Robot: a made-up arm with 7 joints.
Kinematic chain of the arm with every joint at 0, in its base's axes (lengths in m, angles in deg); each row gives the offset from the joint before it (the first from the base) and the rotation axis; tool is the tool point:
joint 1: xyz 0 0 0 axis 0 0.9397 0.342
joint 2: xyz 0 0 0 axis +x
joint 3: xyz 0 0 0 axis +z
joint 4: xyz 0.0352 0 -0.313 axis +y
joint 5: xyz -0.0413 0 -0.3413 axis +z
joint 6: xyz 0 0 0 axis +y
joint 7: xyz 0 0 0 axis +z
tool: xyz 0 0 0
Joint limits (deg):
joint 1: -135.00..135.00
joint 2: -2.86..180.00
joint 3: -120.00..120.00
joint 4: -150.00..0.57
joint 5: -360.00..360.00
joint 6: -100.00..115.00
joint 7: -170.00..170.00
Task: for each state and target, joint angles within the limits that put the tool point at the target. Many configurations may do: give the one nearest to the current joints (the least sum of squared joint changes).
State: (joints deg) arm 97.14 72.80 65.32 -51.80 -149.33 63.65 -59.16
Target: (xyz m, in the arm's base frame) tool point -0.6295 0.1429 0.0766
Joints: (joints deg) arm 100.80 20.60 58.24 -32.00 -149.33 63.65 -59.16
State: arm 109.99 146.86 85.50 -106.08 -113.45 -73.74 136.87
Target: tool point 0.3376 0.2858 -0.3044
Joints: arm 126.45 139.41 73.03 -84.20 -113.45 -73.74 136.87
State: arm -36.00 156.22 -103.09 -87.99 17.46 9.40 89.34
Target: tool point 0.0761 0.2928 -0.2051
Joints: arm -34.14 121.26 -107.60 -126.08 17.46 9.40 89.34
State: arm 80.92 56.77 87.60 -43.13 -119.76 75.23 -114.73
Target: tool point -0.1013 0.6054 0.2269
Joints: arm 86.60 87.88 94.64 -26.51 -119.76 75.23 -114.73
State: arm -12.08 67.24 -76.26 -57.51 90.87 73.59 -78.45
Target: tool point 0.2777 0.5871 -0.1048
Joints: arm -37.43 80.70 -69.27 -19.30 90.87 73.59 -78.45
